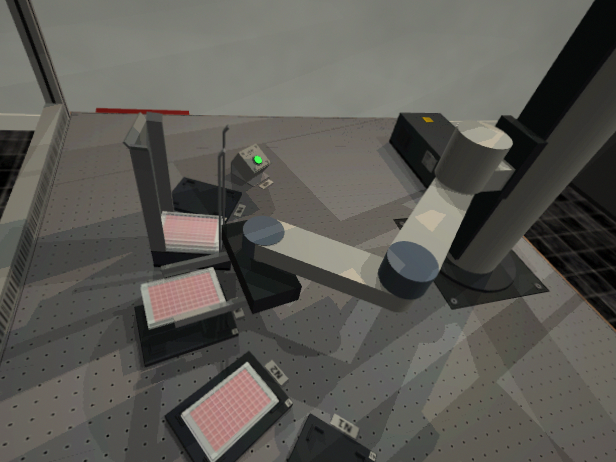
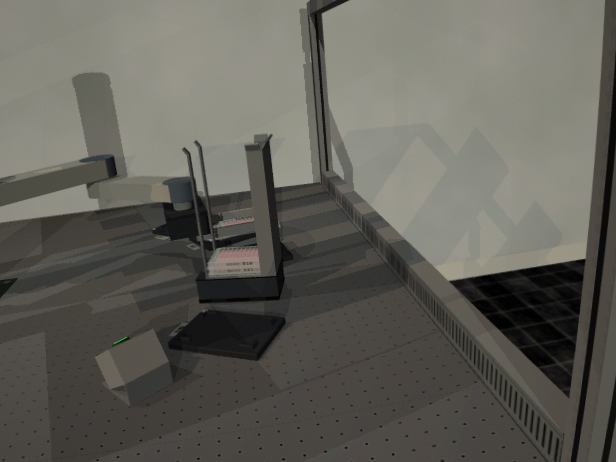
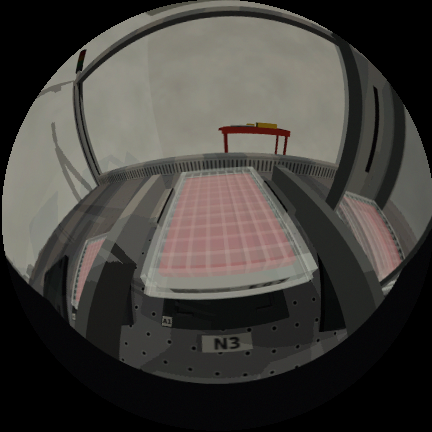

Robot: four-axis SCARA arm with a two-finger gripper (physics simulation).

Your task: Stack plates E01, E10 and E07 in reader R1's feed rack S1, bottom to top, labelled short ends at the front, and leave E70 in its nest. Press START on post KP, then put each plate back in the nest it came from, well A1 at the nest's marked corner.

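Places are measured from the arm's base along level axes (x back, y right, z up), in metres.
Pixels of known places: gripper, fingertip midpoint: (image 1: 167,295) (image 3: 218,176); arm's base at its link origin: (image 1: 464,256).
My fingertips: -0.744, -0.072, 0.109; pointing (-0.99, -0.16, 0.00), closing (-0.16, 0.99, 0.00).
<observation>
Ahead of a thing's pixels: the offset from my fingertips to its top centre, as dx, dy, dz. "spot": to the spot under its first point.
My gripper (image 1: 169,294) (image 3: 218,176) is shut on plate E07 @[+0.025, +0.004, -0.005] (image 1: 200,292) (image 2: 239,221) (image 3: 227,225), whose own label is too blurred to read. The plate is level, raised above nest N3 @[+0.025, -0.001, -0.078] (image 1: 190,345) (image 3: 225,316), with a finger along each long side. Nest N3's A1 tag @[spot: +0.110, -0.044, -0.084] (image 1: 235,331) (image 3: 166,321) shows. Rack S1 @[+0.052, +0.176, +0.207] (image 1: 145,190) (image 2: 265,210) holds two stacked plates @[+0.046, +0.177, -0.015] (image 1: 190,232) (image 2: 235,261), labelled E10 above E01. Another plate @[+0.084, -0.177, -0.070] (image 1: 230,412) (image 3: 87,270) lies in nest N2 @[spot: +0.003, -0.168, -0.080] (image 1: 177,415); its label is hidden. Post KP @[+0.229, +0.453, -0.012] (image 1: 245,165) (image 2: 145,367) has a green lit button @[+0.241, +0.436, -0.024] (image 1: 258,160).
Nest N1 @[spot: +0.226, -0.263, -0.084] (image 1: 330,442) and the nest behind the rack @[+0.088, +0.349, -0.078] (image 1: 205,197) (image 2: 227,332) hold no plate. The rack's thin guide rods (image 1: 221,190) (image 2: 196,200) stand upright near the arm. A dark box @[spot: +0.778, +0.477, -0.020] (image 1: 415,145) stands beside the arm's column (image 1: 540,190).
</observation>
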